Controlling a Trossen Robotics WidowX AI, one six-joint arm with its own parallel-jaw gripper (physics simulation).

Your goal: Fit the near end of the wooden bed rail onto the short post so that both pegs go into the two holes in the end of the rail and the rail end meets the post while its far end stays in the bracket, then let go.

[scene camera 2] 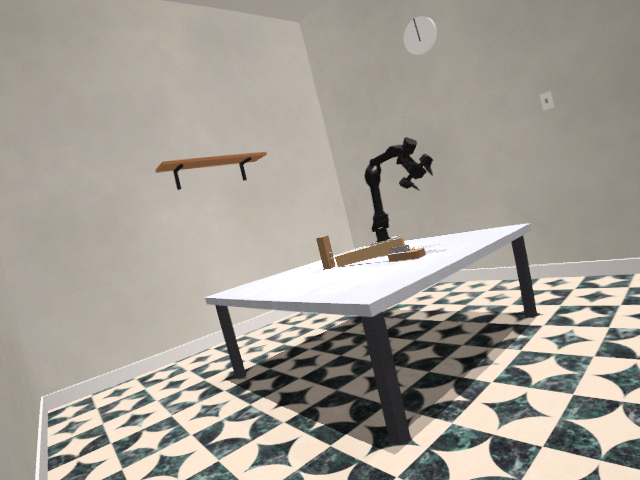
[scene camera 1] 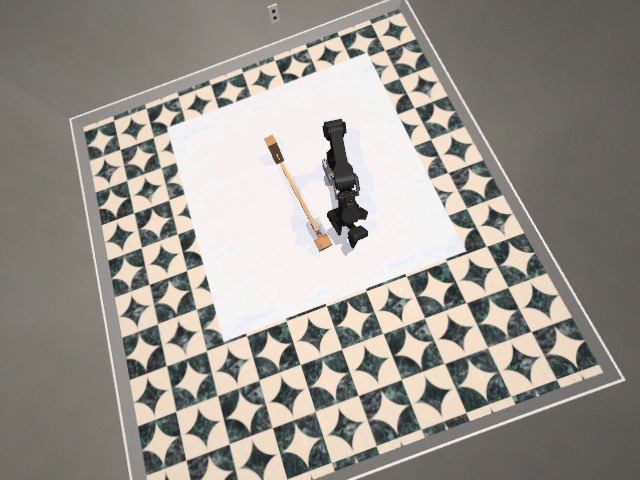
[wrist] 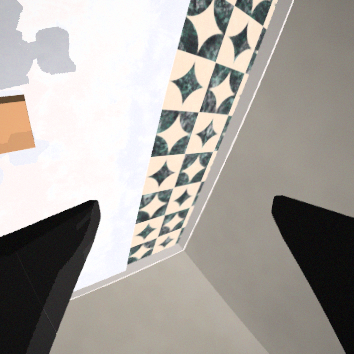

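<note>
The wooden bed rail lies lengthwise between the post and the bracket. The short post stands upright, with pegs on its side facing the rail. In the scene camera 2 view a narrow gap shows between post and rail end; the holes are hidden. The rail's far end is at the grey bracket beside a low wooden block; its seating is too small to tell. My gripper is open and empty, high above the table and to the bracket's side.
The white table carries the parts and the arm's base. A wooden piece is cut off at the wrist view's left edge; which part it is, I cannot tell. A wall shelf hangs beyond the table.
</note>
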